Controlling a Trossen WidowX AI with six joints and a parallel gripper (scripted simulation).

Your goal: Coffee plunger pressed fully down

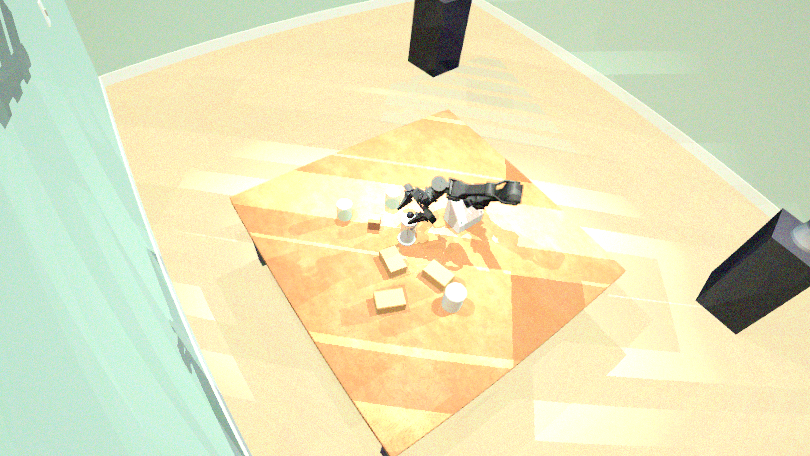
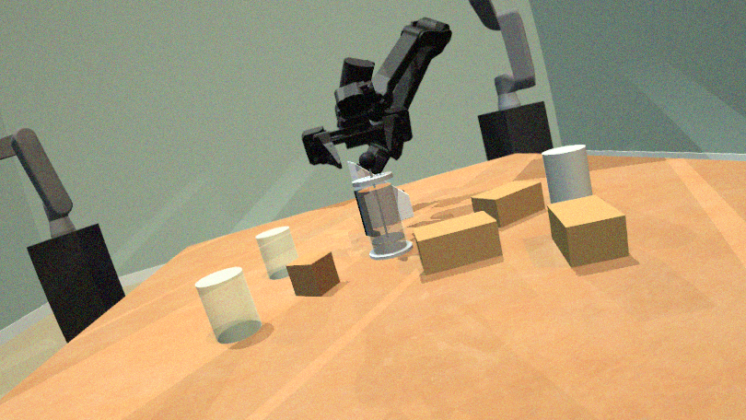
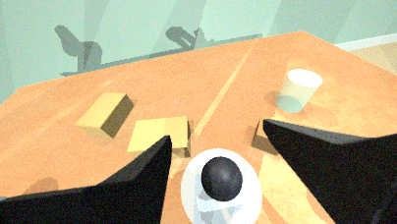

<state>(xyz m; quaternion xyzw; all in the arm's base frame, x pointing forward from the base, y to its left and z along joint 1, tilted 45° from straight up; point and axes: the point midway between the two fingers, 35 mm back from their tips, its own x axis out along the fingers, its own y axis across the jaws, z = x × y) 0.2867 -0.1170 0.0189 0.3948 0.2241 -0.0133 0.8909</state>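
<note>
Now: gripper tip 50 mm past the coffee press, 10 mm to the right of it and 90 mm above it. Round my gripper tip: brown cube: 30 mm ahead, 130 mm to the right, 140 mm below.
</note>
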